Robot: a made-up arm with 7 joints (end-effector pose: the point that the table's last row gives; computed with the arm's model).
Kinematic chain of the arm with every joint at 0, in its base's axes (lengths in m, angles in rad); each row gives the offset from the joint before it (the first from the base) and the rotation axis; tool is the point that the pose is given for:
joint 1: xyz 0 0 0.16 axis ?
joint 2: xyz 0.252 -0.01 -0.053 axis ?
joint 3: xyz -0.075 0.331 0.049 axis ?
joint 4: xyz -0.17 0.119 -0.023 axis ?
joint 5: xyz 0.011 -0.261 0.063 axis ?
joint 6: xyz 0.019 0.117 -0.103 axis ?
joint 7: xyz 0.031 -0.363 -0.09 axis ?
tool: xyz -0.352 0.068 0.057
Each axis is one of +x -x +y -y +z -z.
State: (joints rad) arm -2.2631 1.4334 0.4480 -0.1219 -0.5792 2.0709 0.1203
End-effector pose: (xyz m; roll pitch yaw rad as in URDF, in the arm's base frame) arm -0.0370 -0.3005 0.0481 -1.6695 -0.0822 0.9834
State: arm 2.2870 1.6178 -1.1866 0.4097 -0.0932 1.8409 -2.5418
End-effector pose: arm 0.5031 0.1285 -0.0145 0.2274 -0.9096 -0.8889
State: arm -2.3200 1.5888 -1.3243 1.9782 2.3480 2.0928 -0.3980
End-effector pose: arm 0.5805 -0.1575 -0.5127 1.8701 -1.0155 -2.9609
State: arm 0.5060 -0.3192 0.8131 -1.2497 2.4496 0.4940 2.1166
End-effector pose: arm 0.1862 0.4694 0.5243 0.9405 0.9548 2.3256
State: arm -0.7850 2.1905 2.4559 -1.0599 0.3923 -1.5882 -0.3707
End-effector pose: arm 0.4325 0.6947 0.1337 0.6882 1.0776 -1.9647
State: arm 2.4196 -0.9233 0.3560 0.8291 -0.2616 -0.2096 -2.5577
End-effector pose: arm -0.0019 0.4513 0.4342 0.1069 -0.3840 -0.4162
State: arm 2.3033 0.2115 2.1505 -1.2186 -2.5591 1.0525 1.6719
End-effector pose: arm 0.4170 -0.0804 0.3420 3.0244 0.3803 -2.8122
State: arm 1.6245 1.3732 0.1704 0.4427 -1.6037 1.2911 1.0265
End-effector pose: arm -0.2024 -0.0179 0.3596 -1.9562 -0.1359 0.2143
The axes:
joint 1: +x
joint 2: +y
joint 3: +x
joint 4: +y
joint 5: -z
joint 6: -y
joint 7: +x

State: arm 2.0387 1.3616 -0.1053 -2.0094 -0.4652 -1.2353 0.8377
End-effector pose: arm 0.1425 -0.3499 -0.1126 2.3062 -0.4724 0.4902
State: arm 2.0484 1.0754 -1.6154 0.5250 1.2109 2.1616 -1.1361
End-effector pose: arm 0.5415 -0.5525 0.0256 2.0857 -1.1827 2.9733
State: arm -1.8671 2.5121 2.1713 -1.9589 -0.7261 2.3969 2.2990
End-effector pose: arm 0.2190 0.3642 0.0173 -1.3981 1.2024 -0.1444
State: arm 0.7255 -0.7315 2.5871 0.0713 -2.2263 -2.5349 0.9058
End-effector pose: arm 0.0567 0.1331 0.1011 0.2067 -1.1267 1.0132
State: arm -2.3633 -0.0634 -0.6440 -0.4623 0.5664 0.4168 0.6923
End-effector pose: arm -0.2158 -0.1089 0.3116 -1.9334 0.7158 0.9243
